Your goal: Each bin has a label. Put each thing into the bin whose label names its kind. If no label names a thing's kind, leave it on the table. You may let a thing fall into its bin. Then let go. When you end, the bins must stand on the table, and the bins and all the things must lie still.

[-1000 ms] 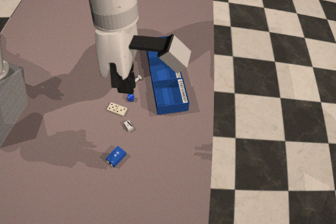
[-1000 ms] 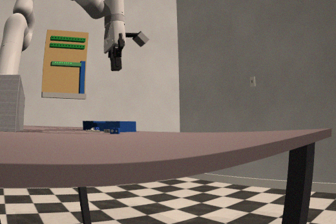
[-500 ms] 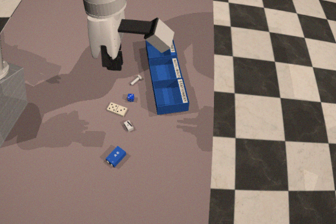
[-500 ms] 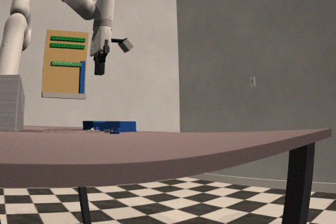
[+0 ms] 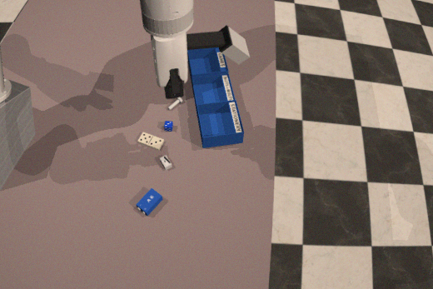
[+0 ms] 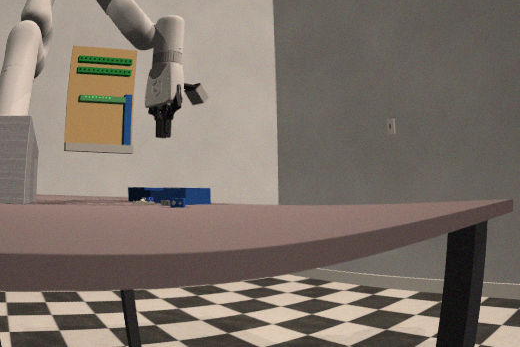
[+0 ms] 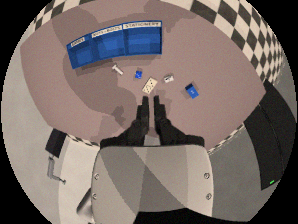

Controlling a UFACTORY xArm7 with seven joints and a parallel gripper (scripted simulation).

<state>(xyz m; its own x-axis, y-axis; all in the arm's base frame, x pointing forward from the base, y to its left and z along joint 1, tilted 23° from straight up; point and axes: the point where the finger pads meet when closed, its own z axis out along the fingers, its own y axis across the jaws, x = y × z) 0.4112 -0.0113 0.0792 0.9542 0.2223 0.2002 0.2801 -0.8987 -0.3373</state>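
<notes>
The blue three-part bin is 16 cm below my hand, 12 cm to the left of it and 6 cm ahead of it. From my hand the other things lie so: blue die 17 cm below, 3 cm to the left, 3 cm behind; then cream domino 17 cm below, 6 cm behind, 1 cm to the right; then white sharpener 17 cm below, 6 cm to the right, 2 cm behind.
</notes>
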